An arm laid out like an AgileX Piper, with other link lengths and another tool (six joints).
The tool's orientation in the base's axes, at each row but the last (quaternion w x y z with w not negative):
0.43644 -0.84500 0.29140 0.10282
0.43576 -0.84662 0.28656 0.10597
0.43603 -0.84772 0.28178 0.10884
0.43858 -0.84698 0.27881 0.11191
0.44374 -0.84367 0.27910 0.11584
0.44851 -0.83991 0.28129 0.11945
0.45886 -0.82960 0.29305 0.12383
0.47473 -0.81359 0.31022 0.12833
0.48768 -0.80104 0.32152 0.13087
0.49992 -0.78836 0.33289 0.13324
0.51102 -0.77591 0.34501 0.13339
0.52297 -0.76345 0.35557 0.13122
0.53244 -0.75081 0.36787 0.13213
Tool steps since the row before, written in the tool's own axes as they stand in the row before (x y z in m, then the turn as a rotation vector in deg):
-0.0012 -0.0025 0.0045 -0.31 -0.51 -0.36
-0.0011 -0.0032 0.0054 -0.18 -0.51 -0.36
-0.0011 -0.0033 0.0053 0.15 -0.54 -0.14
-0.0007 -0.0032 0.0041 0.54 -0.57 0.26
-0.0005 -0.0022 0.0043 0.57 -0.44 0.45
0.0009 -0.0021 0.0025 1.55 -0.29 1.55
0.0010 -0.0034 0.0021 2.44 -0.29 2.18
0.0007 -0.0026 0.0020 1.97 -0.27 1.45
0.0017 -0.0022 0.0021 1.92 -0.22 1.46
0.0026 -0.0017 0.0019 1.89 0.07 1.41
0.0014 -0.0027 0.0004 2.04 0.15 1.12
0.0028 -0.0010 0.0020 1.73 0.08 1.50
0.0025 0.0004 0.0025 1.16 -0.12 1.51
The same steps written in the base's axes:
0.0008 0.0052 -0.0005 0.02 0.07 0.69
0.0013 0.0062 -0.0006 0.12 0.02 0.64
0.0013 0.0062 -0.0004 0.42 0.08 0.38
0.0015 0.0050 0.0001 0.78 0.27 0.00
0.0011 0.0047 -0.0008 0.74 0.35 -0.21
0.0021 0.0026 -0.0004 1.51 0.83 -1.39
0.0030 0.0028 0.0007 2.26 1.03 -2.15
0.0023 0.0024 0.0004 1.82 0.58 -1.55
0.0029 0.0019 -0.0004 1.75 0.59 -1.57
0.0033 0.0011 -0.0011 1.53 0.48 -1.73
0.0029 0.0004 0.0009 1.54 0.14 -1.74
0.0030 0.0008 -0.0017 1.44 0.62 -1.67
0.0019 0.0011 -0.0028 1.18 0.90 -1.20

